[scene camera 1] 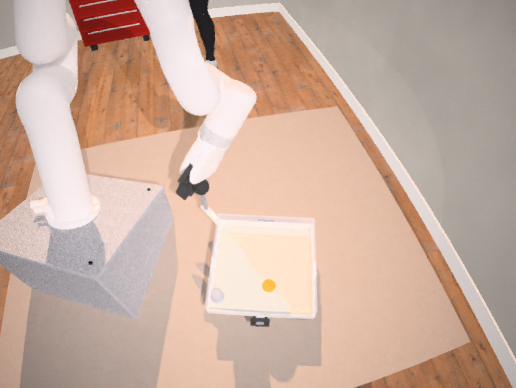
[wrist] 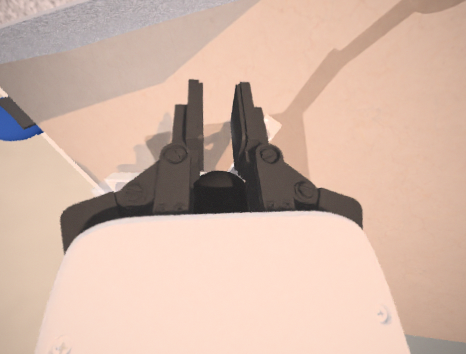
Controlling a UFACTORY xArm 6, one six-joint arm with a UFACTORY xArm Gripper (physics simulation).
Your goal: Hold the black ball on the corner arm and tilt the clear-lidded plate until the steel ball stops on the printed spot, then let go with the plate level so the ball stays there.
The gripper shows in scene camera 1 (183, 194) and in the wrist view (217, 101).
